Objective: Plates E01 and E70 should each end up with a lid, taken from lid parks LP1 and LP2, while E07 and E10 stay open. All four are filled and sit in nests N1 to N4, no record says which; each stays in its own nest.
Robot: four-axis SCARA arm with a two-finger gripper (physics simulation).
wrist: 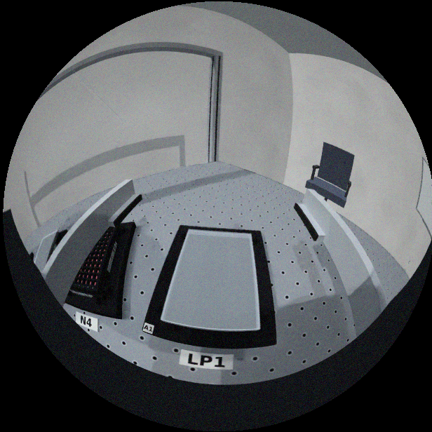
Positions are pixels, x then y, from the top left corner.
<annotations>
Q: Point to a lid park LP1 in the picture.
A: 266, 335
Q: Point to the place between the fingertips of my gripper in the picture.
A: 216, 189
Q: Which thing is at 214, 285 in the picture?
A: A clear lid.
</annotations>
